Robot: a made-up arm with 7 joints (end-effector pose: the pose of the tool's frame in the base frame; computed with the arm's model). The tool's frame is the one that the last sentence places. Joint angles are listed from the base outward.
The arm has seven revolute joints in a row. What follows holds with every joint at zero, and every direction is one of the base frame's. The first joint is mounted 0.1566 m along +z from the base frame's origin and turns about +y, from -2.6 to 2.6 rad. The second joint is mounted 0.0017 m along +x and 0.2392 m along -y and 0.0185 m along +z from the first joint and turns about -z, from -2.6 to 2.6 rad. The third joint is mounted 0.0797 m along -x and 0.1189 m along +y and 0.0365 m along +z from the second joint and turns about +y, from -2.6 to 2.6 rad. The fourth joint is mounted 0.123 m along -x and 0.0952 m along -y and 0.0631 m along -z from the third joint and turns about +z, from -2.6 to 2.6 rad. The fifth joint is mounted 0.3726 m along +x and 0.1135 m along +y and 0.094 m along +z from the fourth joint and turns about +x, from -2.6 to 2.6 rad. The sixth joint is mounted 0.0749 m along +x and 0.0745 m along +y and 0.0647 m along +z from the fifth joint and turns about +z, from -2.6 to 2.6 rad. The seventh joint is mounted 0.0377 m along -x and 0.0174 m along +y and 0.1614 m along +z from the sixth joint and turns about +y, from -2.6 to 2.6 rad. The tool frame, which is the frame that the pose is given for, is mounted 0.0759 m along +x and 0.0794 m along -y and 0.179 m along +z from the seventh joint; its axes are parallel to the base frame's.
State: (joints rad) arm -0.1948 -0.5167 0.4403 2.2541 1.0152 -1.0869 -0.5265
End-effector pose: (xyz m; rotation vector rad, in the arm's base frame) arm -0.3953 0.0704 0.5351 -0.0035 0.9559 1.4250
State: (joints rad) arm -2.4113 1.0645 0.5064 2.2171 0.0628 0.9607 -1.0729
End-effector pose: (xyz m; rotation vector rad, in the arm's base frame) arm -0.5452 0.1102 -0.1409 0.9184 1.2259 -2.2556
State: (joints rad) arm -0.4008 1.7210 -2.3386 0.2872 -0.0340 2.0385 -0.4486
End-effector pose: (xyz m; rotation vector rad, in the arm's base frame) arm 0.4180 0.3302 0.3097 -1.9852 0.5273 0.2902
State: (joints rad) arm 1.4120 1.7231 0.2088 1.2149 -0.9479 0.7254 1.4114
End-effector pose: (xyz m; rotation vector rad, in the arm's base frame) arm 0.2484 -0.0545 -0.5555 0.8347 -2.8208 -0.3489
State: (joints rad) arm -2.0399 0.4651 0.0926 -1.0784 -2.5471 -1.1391 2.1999
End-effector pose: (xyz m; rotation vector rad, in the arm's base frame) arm -0.0168 -0.5391 0.1414 2.1177 0.6231 -2.0580
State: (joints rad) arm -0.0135 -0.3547 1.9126 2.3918 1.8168 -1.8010 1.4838
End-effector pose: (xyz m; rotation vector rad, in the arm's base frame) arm -0.1219 0.0260 0.5686 0.9316 -0.9348 -0.2582
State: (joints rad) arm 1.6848 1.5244 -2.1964 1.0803 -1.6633 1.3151 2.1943
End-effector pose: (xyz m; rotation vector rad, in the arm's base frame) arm 0.0297 -0.2211 -0.4138 1.6220 0.7172 1.4534
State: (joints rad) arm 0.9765 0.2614 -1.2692 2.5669 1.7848 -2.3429 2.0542
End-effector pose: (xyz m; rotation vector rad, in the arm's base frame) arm -0.3941 0.0123 0.1483 0.7255 -2.2871 1.8544
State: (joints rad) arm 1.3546 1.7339 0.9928 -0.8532 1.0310 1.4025 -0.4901
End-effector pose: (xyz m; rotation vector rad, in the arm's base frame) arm 0.0577 -0.3010 0.7085 -0.8856 0.1966 -1.2205
